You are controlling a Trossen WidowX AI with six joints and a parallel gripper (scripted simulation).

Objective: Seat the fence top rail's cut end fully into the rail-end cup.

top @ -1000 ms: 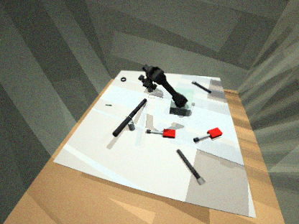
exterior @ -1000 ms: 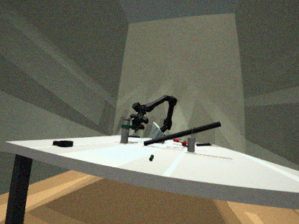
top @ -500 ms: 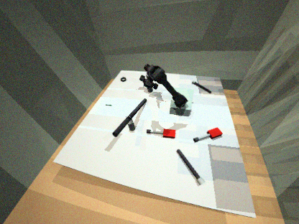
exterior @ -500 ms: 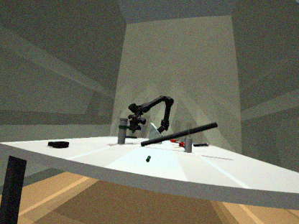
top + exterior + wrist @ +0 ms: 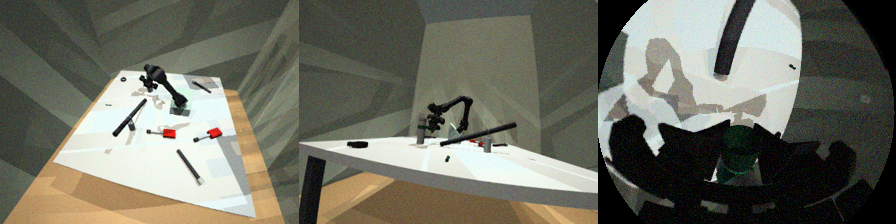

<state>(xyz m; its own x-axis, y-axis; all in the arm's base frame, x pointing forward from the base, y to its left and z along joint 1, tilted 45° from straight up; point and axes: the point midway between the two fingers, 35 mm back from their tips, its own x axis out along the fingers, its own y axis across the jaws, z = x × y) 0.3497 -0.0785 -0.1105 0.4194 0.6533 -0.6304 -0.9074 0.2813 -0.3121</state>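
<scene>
Now: the rail-end cup 30 mm to the right of my gripper tip, 30 mm above it and 20 mm behind it. The rest, counted from my gripper tip: short grey post: 420 mm to the left, 30 mm behind; then black ring: 390 mm ahead, 220 mm to the right, 90 mm below.
</scene>
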